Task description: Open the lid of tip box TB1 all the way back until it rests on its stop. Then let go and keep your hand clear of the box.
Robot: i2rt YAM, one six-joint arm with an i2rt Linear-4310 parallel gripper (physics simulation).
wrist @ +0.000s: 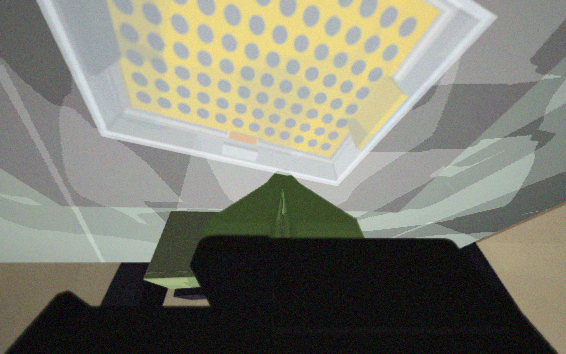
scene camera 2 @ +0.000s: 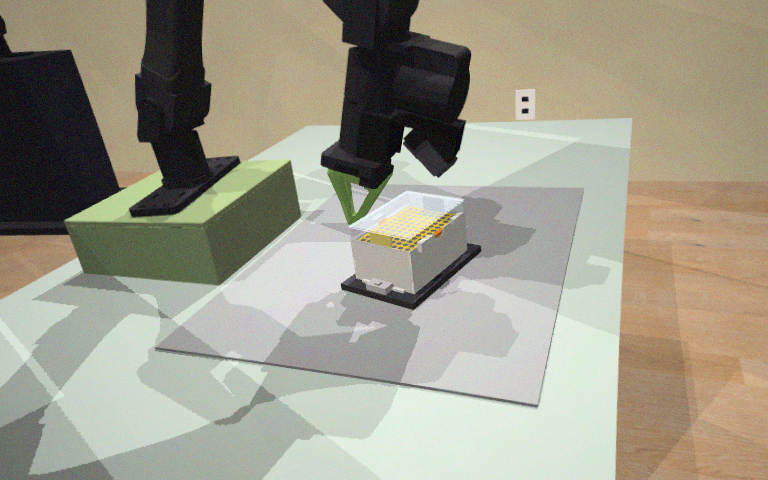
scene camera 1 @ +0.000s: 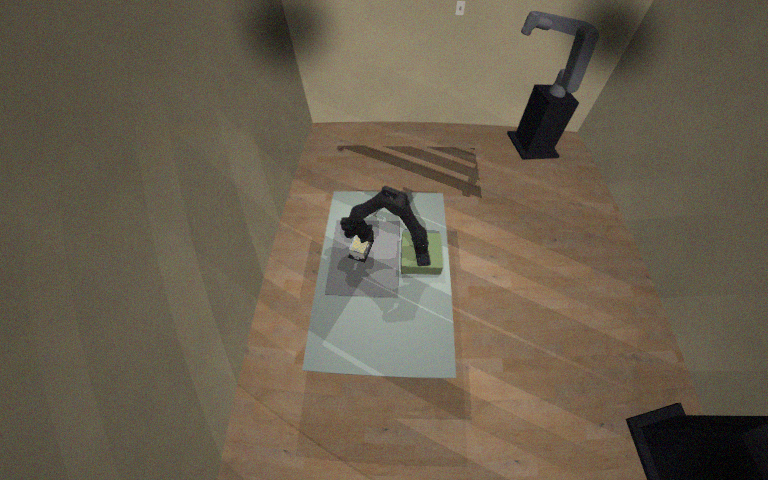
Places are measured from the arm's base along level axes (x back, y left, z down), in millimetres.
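Pixels of known places: gripper, fingertip midpoint: [wrist: 282,177] [scene camera 2: 353,225] [scene camera 1: 371,241]; arm's base, link origin: [scene camera 2: 191,186] [scene camera 1: 421,249].
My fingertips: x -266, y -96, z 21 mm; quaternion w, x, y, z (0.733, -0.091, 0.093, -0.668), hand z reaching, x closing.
Observation:
Ahead of a thing's pixels: the offset from my fingertips to its top centre. "spot": to the spot under its first point. Level surfaces: height alone.
Tip box TB1 {dz -14, dx -68, dy +4 mm} [scene camera 1: 359,250] [scene camera 2: 382,269] is a white box with a yellow perforated tip rack [wrist: 272,90], standing in a black base tray. Its clear lid {spot: dz -14, dx -67, dy +9 mm} [scene camera 2: 407,210] [wrist: 220,152] lies closed over the rack, roughly level. My gripper [scene camera 2: 352,221] [wrist: 282,177] is shut and empty, with green fingertips together and pointing down. The tips are right beside the lid's rim, on the side of the box that faces the robot's green block. Whether they touch the rim I cannot tell. In scene camera 1 the fingertips are hidden by the arm.
The arm's base stands on a green block [scene camera 1: 421,270] [scene camera 2: 147,254] beside the grey mat {dz +63 mm} [scene camera 1: 362,287] [scene camera 2: 481,370]. Both are on a pale green table {dz +67 mm} [scene camera 1: 390,350] [scene camera 2: 509,441]. A black pedestal [scene camera 1: 544,121] with a grey arm stands on the floor farther off.

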